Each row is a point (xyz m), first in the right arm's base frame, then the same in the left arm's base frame.
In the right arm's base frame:
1: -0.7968 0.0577 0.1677
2: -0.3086 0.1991 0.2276
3: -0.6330 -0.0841 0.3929
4: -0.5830 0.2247 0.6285
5: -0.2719 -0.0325 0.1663
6: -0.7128 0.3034 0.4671
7: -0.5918 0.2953 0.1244
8: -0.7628 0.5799 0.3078
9: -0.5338 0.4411 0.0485
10: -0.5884 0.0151 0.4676
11: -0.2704 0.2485 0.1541
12: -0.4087 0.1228 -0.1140
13: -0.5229 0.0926 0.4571
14: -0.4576 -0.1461 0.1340
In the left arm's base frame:
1: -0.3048 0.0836 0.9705
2: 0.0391 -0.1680 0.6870
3: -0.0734 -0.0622 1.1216
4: 0.2240 0.1594 0.9957
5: -0.0515 -0.3564 0.8096
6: 0.0456 0.2587 0.9096
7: -0.1690 0.0703 0.6846
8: -0.0372 0.4237 0.6446
9: -0.1614 0.0980 0.5127
10: 0.0365 -0.0121 1.0684
11: 0.0129 -0.1854 0.5958
12: -0.3095 -0.2371 0.6081
13: 0.0829 -0.0144 0.9776
14: -0.2056 -0.3007 0.9565

